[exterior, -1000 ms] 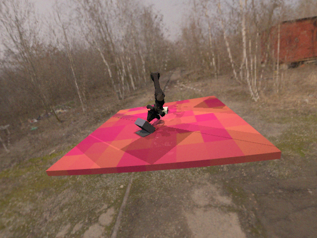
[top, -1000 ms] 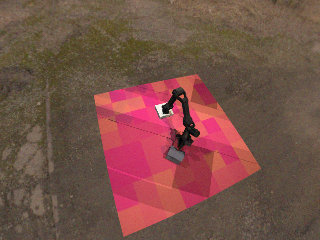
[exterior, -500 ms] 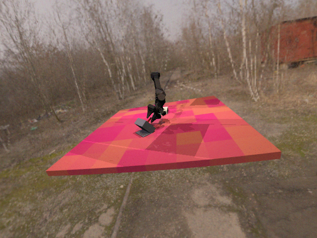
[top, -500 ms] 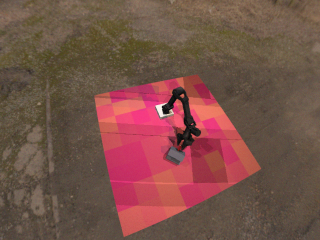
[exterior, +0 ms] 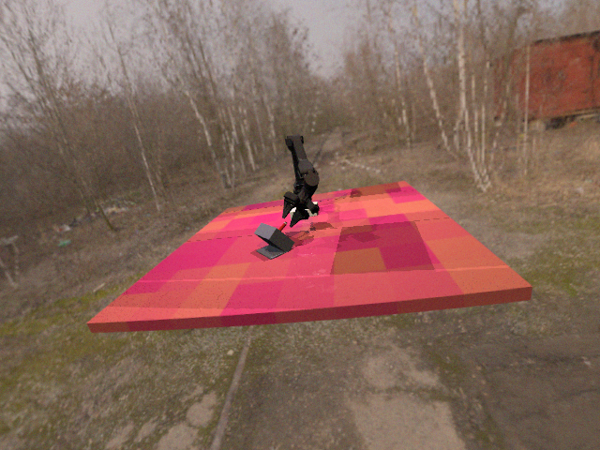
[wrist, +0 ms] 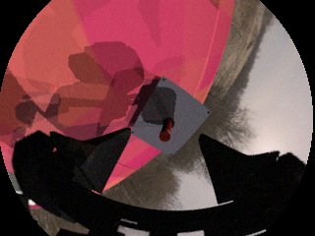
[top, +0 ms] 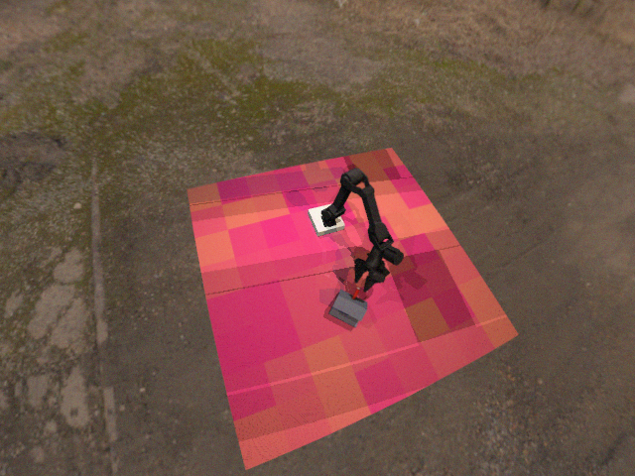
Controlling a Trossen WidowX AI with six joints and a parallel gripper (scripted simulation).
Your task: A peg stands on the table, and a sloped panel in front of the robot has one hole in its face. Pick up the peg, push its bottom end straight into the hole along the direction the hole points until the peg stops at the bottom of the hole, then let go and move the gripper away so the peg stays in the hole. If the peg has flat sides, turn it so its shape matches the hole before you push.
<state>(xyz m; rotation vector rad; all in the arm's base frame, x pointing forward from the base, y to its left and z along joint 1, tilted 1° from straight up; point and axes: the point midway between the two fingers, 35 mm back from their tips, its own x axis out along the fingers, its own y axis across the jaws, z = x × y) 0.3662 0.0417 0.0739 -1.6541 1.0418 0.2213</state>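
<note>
The red peg is 20 mm to the right of my gripper tip, 10 mm below it and 10 mm ahead of it. Round my gripper tip: grey sloped panel: 50 mm to the right, 50 mm ahead, 40 mm below.
</note>
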